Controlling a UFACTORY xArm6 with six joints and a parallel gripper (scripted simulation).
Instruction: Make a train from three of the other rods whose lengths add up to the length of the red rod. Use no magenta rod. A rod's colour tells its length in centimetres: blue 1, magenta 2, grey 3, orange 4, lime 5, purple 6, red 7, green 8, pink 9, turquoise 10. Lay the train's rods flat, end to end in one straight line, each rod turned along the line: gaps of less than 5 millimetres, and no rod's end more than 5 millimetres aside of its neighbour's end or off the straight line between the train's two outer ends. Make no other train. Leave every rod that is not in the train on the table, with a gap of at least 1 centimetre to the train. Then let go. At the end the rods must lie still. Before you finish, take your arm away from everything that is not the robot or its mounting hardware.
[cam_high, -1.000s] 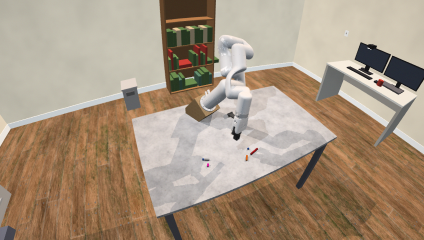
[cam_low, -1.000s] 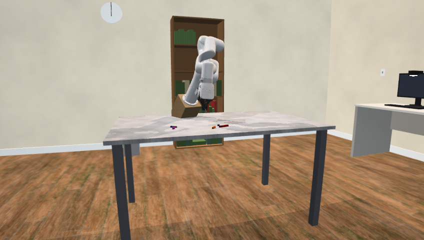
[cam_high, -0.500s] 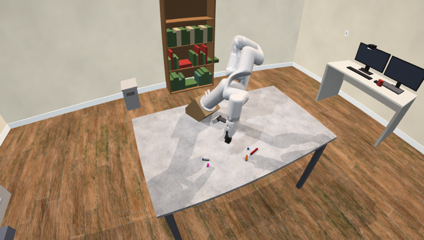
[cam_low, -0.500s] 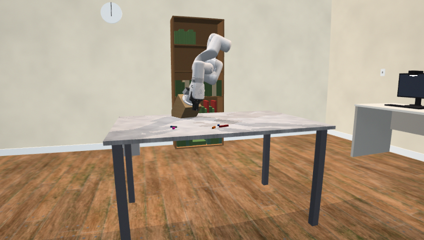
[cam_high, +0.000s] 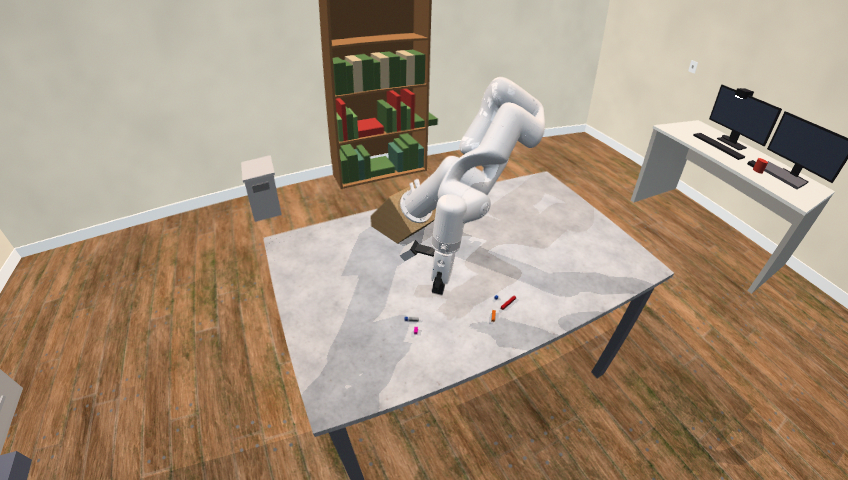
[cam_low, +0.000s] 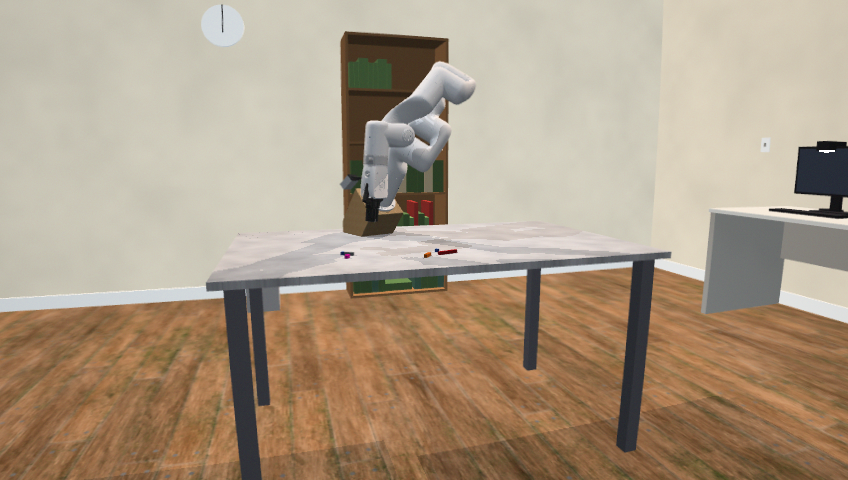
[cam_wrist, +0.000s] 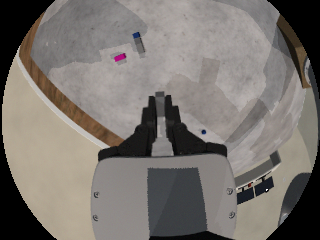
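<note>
Now: hand 120 mm above the magenta rod, 80 mm to the left of it and 40 mm short of it. Round my hand: red rod (240 mm to the left, 120 mm below, 30 mm ahead); orange rod (160 mm to the left, 120 mm below, 60 mm ahead).
</note>
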